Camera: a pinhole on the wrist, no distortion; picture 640 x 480 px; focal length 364.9 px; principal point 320.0 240.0 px. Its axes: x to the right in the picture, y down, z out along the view. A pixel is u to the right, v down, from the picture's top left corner.
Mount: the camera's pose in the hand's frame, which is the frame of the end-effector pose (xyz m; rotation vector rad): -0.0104 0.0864 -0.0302 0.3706 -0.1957 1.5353
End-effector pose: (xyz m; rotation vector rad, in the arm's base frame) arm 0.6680 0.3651 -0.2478 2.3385 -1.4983 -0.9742
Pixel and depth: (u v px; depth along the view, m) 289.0 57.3 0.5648
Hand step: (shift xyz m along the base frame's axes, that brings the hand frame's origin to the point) -0.0729 -0.1327 -0.5558
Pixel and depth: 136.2 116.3 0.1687
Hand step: -0.0009 -0.0127 -0.1204
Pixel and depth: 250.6 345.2 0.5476
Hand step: -0.1646 0.2751 -0.4043
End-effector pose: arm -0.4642 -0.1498 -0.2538 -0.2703 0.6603 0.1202
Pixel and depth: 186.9 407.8 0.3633
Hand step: 0.0854 -0.0838 0.3345
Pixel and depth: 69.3 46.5 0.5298
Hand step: 0.5092 -0.3276 0.1273
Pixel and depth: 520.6 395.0 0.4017
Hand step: 0.1280 0.2659 0.3817
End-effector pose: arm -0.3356 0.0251 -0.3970 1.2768 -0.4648 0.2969
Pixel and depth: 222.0 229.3 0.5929
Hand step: 0.1042 -0.5214 -0.0983
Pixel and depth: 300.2 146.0 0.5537
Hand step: 0.1511 -0.4853 0.0761
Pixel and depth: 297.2 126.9 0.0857
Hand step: -0.0094 -0.0301 0.0651
